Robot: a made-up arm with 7 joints. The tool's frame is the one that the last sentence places. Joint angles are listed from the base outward.
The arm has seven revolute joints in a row. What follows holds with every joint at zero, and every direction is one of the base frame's.
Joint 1 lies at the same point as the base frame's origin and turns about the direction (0.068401, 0.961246, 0.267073).
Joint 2 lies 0.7 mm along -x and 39 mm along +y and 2.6 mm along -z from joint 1 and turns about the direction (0.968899, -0.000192, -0.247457).
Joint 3 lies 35.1 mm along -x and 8.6 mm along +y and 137.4 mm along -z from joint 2 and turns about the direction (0.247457, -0.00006, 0.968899).
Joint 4 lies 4.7 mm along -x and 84 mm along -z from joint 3 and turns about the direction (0.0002, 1, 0.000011).
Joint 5 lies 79.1 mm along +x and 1.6 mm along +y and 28.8 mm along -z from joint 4 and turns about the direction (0.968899, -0.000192, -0.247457).
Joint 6 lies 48.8 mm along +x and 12.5 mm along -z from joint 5 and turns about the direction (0.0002, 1, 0.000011).
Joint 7 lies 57.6 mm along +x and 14.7 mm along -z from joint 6 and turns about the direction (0.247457, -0.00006, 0.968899).
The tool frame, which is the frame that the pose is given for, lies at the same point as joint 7; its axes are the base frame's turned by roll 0, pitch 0.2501 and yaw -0.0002 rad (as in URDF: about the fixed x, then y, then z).
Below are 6 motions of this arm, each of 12 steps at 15 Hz.
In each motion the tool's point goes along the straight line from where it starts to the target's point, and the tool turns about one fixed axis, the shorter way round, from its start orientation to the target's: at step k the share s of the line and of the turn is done. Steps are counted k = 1, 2, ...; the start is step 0. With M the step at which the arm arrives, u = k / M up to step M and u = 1 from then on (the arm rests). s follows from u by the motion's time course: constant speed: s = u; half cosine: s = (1 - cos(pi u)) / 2; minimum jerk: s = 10 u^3 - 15 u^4 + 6 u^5.
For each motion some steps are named. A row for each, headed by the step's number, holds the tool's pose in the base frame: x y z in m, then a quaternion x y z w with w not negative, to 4 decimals.
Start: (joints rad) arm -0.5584 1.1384 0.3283 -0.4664 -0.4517 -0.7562 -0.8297
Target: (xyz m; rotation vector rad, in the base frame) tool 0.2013 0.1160 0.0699 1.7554 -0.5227 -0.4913
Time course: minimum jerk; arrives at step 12
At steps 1, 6, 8, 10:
1: 0.1615 0.1575 0.0607 0.5462 -0.5285 -0.4173 0.4981
6: 0.1813 0.1368 0.0653 0.6641 -0.3860 -0.3219 0.5534
8: 0.1929 0.1248 0.0680 0.7192 -0.2937 -0.2588 0.5740
10: 0.1999 0.1175 0.0696 0.7469 -0.2359 -0.2188 0.5820

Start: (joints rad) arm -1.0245 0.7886 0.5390 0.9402 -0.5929 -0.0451 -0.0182
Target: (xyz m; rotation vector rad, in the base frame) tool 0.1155 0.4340 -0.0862 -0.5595 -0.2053 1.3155
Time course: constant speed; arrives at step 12
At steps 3, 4, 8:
3: 0.2647 0.3324 -0.0731 -0.2022 -0.1375 0.3730 0.8950
4: 0.2481 0.3437 -0.0746 -0.2091 -0.1332 0.4003 0.8822
8: 0.1818 0.3889 -0.0804 -0.2344 -0.1145 0.5051 0.8227

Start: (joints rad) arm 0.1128 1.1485 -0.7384 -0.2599 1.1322 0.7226 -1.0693
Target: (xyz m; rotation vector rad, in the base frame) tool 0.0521 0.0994 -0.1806 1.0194 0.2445 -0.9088
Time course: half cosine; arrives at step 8
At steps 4, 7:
4: 0.0724 0.1445 -0.2000 0.6159 0.3590 -0.4308 0.5534
7: 0.0536 0.1028 -0.1821 0.4833 0.1324 -0.4217 0.7557

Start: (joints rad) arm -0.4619 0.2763 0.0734 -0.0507 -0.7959 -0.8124 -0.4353
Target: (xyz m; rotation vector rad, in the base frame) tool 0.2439 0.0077 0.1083 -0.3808 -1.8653 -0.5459
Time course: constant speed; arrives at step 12
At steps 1, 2, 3, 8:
1: 0.2344 0.1066 -0.1148 -0.1605 -0.5571 -0.1452 0.8018
2: 0.2353 0.0976 -0.0945 -0.1614 -0.5814 -0.1539 0.7825
3: 0.2362 0.0887 -0.0742 -0.1621 -0.6051 -0.1624 0.7624
8: 0.2405 0.0437 0.0272 -0.1630 -0.7138 -0.2023 0.6504

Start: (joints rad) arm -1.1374 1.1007 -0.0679 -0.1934 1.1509 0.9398 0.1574
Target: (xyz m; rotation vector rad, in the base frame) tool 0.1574 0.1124 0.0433 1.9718 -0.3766 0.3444
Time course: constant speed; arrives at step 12
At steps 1, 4, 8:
1: 0.2305 0.1783 0.1133 0.5994 -0.2320 0.6095 0.4641
4: 0.2106 0.1603 0.0942 0.6808 -0.2174 0.4944 0.4948
8: 0.1840 0.1364 0.0688 0.7668 -0.1910 0.3252 0.5195

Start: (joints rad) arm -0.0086 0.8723 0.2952 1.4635 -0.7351 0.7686 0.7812
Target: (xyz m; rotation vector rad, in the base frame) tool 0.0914 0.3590 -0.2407 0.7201 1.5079 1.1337
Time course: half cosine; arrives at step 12
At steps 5, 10, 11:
5: -0.0047 0.3455 -0.2587 0.1716 0.6962 0.6021 0.3512
10: 0.0812 0.3576 -0.2426 0.2889 0.6412 0.4906 0.5145
11: 0.0888 0.3586 -0.2412 0.2986 0.6346 0.4792 0.5277

